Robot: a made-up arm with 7 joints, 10 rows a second.
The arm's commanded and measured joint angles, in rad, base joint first. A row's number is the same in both.
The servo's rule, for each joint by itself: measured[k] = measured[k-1] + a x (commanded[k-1-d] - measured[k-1]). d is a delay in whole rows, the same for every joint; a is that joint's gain. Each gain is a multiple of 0.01, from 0.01 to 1. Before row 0 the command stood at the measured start. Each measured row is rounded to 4 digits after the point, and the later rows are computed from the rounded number. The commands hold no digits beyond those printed.
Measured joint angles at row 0:
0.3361, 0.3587, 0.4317, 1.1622, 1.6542, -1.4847, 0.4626
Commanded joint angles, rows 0 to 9:
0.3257, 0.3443, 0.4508, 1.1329, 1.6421, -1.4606, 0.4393
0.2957, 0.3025, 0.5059, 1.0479, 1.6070, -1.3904, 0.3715
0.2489, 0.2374, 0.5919, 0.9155, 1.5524, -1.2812, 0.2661
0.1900, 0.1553, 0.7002, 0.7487, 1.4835, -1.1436, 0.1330
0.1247, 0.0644, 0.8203, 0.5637, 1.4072, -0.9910, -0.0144
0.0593, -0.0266, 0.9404, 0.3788, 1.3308, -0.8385, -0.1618
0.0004, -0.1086, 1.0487, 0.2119, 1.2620, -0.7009, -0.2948
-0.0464, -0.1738, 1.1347, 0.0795, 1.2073, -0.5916, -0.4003
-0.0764, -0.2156, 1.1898, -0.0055, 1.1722, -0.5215, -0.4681
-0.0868, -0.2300, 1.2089, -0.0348, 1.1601, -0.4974, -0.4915
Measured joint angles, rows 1 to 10:
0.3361, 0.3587, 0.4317, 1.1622, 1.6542, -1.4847, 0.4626
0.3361, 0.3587, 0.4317, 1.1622, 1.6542, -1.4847, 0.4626
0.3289, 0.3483, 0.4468, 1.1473, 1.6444, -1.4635, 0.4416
0.3060, 0.3153, 0.4935, 1.0966, 1.6141, -1.3992, 0.3785
0.2666, 0.2592, 0.5712, 1.0042, 1.5641, -1.2954, 0.2773
0.2137, 0.1844, 0.6731, 0.8739, 1.4988, -1.1618, 0.1474
0.1523, 0.0980, 0.7894, 0.7157, 1.4246, -1.0115, 0.0018
0.0881, 0.0083, 0.9087, 0.5439, 1.3486, -0.8593, -0.1454
0.0276, -0.0759, 1.0193, 0.3746, 1.2785, -0.7199, -0.2799
-0.0235, -0.1464, 1.1105, 0.2241, 1.2208, -0.6070, -0.3883
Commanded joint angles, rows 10 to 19:
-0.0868, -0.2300, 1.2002, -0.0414, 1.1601, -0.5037, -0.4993
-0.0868, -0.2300, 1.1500, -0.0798, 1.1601, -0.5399, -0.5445
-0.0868, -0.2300, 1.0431, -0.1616, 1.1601, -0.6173, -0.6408
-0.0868, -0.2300, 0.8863, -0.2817, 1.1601, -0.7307, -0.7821
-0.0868, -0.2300, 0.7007, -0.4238, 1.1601, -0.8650, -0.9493
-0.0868, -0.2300, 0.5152, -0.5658, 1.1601, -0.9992, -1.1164
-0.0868, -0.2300, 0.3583, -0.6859, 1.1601, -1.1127, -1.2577
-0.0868, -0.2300, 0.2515, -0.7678, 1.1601, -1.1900, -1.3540
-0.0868, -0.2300, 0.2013, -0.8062, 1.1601, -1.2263, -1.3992
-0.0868, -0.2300, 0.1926, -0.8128, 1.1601, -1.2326, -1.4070
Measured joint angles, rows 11 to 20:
-0.0600, -0.1962, 1.1731, 0.1070, 1.1814, -0.5318, -0.4601
-0.0785, -0.2205, 1.2014, 0.0347, 1.1641, -0.5015, -0.4884
-0.0842, -0.2273, 1.2005, -0.0041, 1.1609, -0.5034, -0.4982
-0.0860, -0.2292, 1.1606, -0.0427, 1.1603, -0.5355, -0.5399
-0.0866, -0.2298, 1.0678, -0.1033, 1.1601, -0.6075, -0.6307
-0.0867, -0.2299, 0.9244, -0.1943, 1.1601, -0.7159, -0.7670
-0.0868, -0.2300, 0.7477, -0.3113, 1.1601, -0.8471, -0.9311
-0.0868, -0.2300, 0.5640, -0.4411, 1.1601, -0.9809, -1.0979
-0.0868, -0.2300, 0.4015, -0.5659, 1.1601, -1.0969, -1.2417
-0.0868, -0.2300, 0.2830, -0.6689, 1.1601, -1.1788, -1.3428

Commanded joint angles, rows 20 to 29:
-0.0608, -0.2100, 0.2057, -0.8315, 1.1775, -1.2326, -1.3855
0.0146, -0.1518, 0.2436, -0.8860, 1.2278, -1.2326, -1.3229
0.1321, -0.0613, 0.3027, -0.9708, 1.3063, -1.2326, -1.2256
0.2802, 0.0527, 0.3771, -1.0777, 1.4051, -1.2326, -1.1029
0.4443, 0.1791, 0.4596, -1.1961, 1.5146, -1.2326, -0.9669
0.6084, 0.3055, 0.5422, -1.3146, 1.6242, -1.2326, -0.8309
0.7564, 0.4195, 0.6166, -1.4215, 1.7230, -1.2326, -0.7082
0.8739, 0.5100, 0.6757, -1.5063, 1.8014, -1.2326, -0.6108
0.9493, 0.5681, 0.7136, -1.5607, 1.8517, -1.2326, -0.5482
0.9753, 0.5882, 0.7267, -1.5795, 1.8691, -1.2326, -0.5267
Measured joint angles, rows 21 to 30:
-0.0868, -0.2300, 0.2185, -0.7389, 1.1601, -1.2206, -1.3936
-0.0868, -0.2300, 0.1980, -0.7766, 1.1601, -1.2312, -1.4057
-0.0689, -0.2156, 0.2041, -0.8046, 1.1742, -1.2324, -1.3875
-0.0113, -0.1697, 0.2353, -0.8461, 1.2176, -1.2326, -1.3294
0.0876, -0.0917, 0.2885, -0.9097, 1.2894, -1.2326, -1.2360
0.2205, 0.0123, 0.3585, -0.9954, 1.3831, -1.2326, -1.1162
0.3749, 0.1324, 0.4384, -1.0978, 1.4896, -1.2326, -0.9818
0.5360, 0.2570, 0.5204, -1.2084, 1.5986, -1.2326, -0.8460
0.6881, 0.3740, 0.5964, -1.3171, 1.6994, -1.2326, -0.7220
0.8163, 0.4719, 0.6590, -1.4136, 1.7820, -1.2326, -0.6219

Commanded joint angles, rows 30 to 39:
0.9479, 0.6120, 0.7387, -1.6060, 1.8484, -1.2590, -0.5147
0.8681, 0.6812, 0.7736, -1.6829, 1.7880, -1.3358, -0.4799
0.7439, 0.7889, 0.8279, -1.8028, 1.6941, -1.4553, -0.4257
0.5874, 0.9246, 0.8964, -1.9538, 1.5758, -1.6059, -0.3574
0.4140, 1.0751, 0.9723, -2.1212, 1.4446, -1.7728, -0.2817
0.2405, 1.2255, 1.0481, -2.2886, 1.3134, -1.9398, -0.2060
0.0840, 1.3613, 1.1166, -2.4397, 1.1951, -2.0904, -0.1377
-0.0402, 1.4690, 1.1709, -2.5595, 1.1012, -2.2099, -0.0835
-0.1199, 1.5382, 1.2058, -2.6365, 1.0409, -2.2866, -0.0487
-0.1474, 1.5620, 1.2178, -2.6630, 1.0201, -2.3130, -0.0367
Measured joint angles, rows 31 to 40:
0.9081, 0.5412, 0.7021, -1.4886, 1.8385, -1.2326, -0.5556
0.9545, 0.5750, 0.7215, -1.5350, 1.8633, -1.2326, -0.5296
0.9499, 0.6016, 0.7351, -1.5712, 1.8512, -1.2558, -0.5162
0.8935, 0.6589, 0.7655, -1.6282, 1.8000, -1.3262, -0.4835
0.7903, 0.7525, 0.8148, -1.7172, 1.7142, -1.4398, -0.4315
0.6503, 0.8764, 0.8793, -1.8379, 1.6021, -1.5860, -0.3648
0.4873, 1.0195, 0.9528, -1.9824, 1.4745, -1.7504, -0.2900
0.3170, 1.1678, 1.0281, -2.1386, 1.3440, -1.9171, -0.2144
0.1562, 1.3071, 1.0980, -2.2922, 1.2234, -2.0696, -0.1454
0.0207, 1.4237, 1.1556, -2.4285, 1.1244, -2.1931, -0.0897

